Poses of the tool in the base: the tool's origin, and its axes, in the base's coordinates. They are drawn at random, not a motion.
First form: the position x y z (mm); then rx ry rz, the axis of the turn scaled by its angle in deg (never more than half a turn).
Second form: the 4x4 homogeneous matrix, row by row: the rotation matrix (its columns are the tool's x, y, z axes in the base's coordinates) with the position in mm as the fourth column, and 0 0 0 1 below. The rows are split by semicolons. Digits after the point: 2 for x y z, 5 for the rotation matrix.
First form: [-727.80, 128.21, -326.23, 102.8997, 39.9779, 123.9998]
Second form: -0.21344, 0.11364, 0.97032, -727.80; 0.47452, -0.85612, 0.20464, 128.21; 0.85397, 0.50412, 0.12881, -326.23; 0, 0, 0, 1
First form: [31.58, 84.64, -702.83, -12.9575, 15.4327, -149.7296]
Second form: -0.86150, 0.46285, 0.20880, 31.58; -0.49570, -0.85572, -0.14837, 84.64; 0.11000, -0.23132, 0.96664, -702.83; 0, 0, 0, 1
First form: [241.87, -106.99, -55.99, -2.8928, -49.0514, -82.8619]
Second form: -0.10935, 0.87186, -0.47739, 241.87; -0.83791, 0.17752, 0.51613, -106.99; 0.53474, 0.45644, 0.71113, -55.99; 0, 0, 0, 1
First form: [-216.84, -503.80, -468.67, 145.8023, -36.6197, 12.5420]
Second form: 0.87666, -0.48003, 0.03231, -216.84; -0.39904, -0.76298, -0.50856, -503.80; 0.26877, 0.43294, -0.86042, -468.67; 0, 0, 0, 1
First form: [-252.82, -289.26, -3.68, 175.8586, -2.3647, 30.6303]
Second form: 0.94078, -0.03052, 0.33764, -252.82; -0.02167, -0.99932, -0.02996, -289.26; 0.33832, 0.02087, -0.94080, -3.68; 0, 0, 0, 1
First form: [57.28, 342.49, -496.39, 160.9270, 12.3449, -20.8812]
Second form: 0.95657, 0.18470, -0.22554, 57.28; 0.10858, -0.94375, -0.31234, 342.49; -0.27054, 0.27429, -0.92281, -496.39; 0, 0, 0, 1
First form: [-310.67, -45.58, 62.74, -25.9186, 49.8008, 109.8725]
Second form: -0.48185, -0.87499, 0.04703, -310.67; 0.61211, -0.29771, 0.73259, -45.58; -0.62701, 0.38179, 0.67904, 62.74; 0, 0, 0, 1
